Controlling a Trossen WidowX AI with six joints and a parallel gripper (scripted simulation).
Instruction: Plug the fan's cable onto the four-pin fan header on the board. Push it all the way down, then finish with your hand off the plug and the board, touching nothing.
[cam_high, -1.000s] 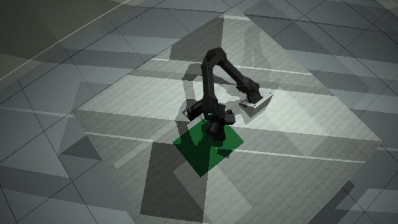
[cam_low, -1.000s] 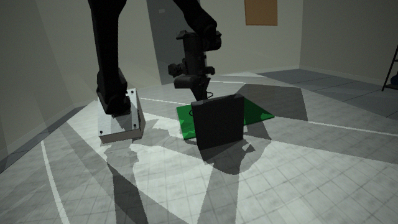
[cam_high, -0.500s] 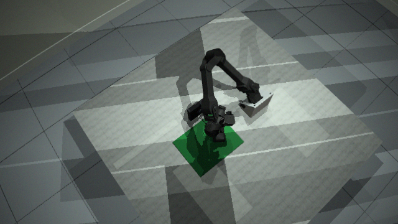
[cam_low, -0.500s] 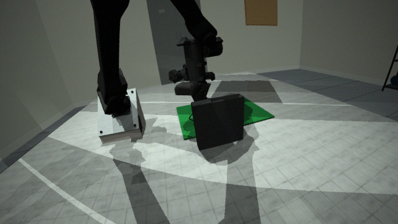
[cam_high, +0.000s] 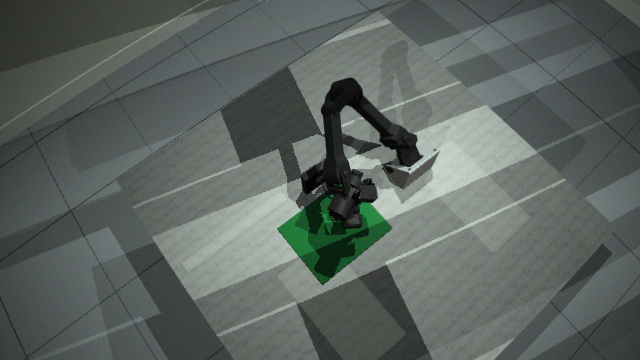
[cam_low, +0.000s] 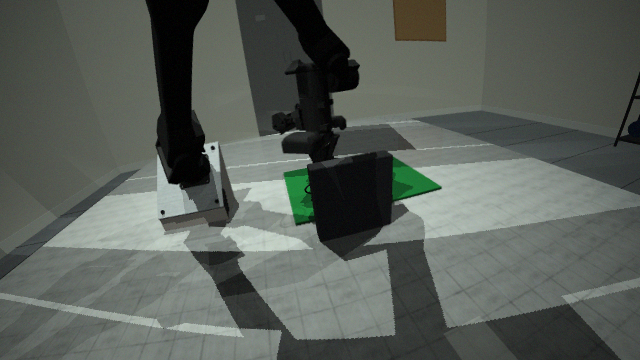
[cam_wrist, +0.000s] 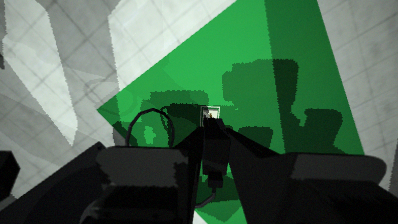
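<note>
Now: the white four-pin fan header 10 mm ahead of my gripper tip and 40 mm below it. The rest, counted from my gripper tip: green board: 70 mm ahead, 20 mm to the left, 60 mm below; then black fan: 10 mm ahead, 150 mm to the right, 20 mm above; then black plug: 10 mm ahead, 10 mm above.
</note>
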